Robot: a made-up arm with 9 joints. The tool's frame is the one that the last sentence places. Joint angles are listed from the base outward.
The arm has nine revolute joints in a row. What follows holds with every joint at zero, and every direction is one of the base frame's. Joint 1 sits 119 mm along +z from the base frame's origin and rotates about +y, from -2.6 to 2.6 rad. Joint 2 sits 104 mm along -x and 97 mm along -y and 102 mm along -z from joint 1 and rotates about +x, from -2.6 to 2.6 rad. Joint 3 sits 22 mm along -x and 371 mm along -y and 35 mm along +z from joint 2 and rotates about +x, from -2.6 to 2.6 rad. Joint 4 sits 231 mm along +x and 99 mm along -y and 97 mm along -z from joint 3 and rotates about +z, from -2.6 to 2.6 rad. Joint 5 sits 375 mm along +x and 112 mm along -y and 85 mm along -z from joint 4 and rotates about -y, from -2.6 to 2.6 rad. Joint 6 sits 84 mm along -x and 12 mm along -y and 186 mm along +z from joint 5 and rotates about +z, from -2.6 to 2.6 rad. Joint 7 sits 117 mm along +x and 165 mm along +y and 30 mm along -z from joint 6 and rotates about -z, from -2.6 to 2.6 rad. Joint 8 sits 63 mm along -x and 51 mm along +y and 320 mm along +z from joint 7 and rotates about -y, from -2.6 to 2.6 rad. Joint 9 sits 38 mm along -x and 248 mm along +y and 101 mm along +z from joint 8 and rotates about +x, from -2.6 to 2.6 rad. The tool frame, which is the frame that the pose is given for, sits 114 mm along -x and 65 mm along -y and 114 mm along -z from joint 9; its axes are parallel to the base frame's.
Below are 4 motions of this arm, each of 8 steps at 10 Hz.
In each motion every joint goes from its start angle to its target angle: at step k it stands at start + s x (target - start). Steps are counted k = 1, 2, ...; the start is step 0. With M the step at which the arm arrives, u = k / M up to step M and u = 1 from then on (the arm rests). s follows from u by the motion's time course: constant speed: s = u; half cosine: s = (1 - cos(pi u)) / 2; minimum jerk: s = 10 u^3 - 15 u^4 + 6 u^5.
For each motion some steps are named. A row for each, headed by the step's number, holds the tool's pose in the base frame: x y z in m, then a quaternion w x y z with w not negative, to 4 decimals.
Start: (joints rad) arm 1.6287 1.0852 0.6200 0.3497 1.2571 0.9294 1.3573 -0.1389 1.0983
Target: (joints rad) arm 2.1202 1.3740 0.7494 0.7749 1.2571 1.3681 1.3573 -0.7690 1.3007
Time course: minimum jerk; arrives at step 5
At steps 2, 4, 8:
2: -0.0709 -0.0705 0.4400 0.2350 0.5446 -0.3722 -0.7138
4: -0.0331 0.1048 0.5984 0.2040 0.6384 -0.3615 -0.6482
8: -0.0260 0.1238 0.6066 0.2052 0.6449 -0.3586 -0.6430

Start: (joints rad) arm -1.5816 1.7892 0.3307 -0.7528 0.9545 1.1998 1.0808 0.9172 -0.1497
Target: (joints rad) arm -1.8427 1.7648 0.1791 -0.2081 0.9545 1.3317 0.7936 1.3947 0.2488
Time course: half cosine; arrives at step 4
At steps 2, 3, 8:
2: 0.1769 0.1491 0.2509 0.0974 -0.7384 0.6417 0.1829
3: 0.1916 0.1801 0.2197 0.3664 -0.6652 0.6448 0.0865
8: 0.2027 0.1934 0.2072 0.4721 -0.6201 0.6249 0.0473

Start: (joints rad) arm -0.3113 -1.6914 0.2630 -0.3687 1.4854 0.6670 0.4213 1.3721 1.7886
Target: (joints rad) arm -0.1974 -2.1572 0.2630 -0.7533 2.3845 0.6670 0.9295 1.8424 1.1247
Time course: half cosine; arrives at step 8
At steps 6, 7, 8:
6: 0.4744 -0.3388 0.3880 0.4924 0.2354 -0.0728 -0.8348
7: 0.4718 -0.3164 0.4197 0.5622 0.1683 -0.0777 -0.8060
8: 0.4701 -0.3088 0.4308 0.5842 0.1422 -0.0797 -0.7951

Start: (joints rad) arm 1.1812 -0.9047 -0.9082 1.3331 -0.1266 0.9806 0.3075 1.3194 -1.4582
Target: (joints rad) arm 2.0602 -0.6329 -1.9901 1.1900 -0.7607 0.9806 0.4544 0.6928 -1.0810
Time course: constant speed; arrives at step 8
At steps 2, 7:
2: 0.1067 -0.0071 0.0729 0.2354 0.0221 0.2507 0.9388
7: -0.3661 -0.2764 0.1161 0.4225 -0.0247 -0.2810 -0.8613

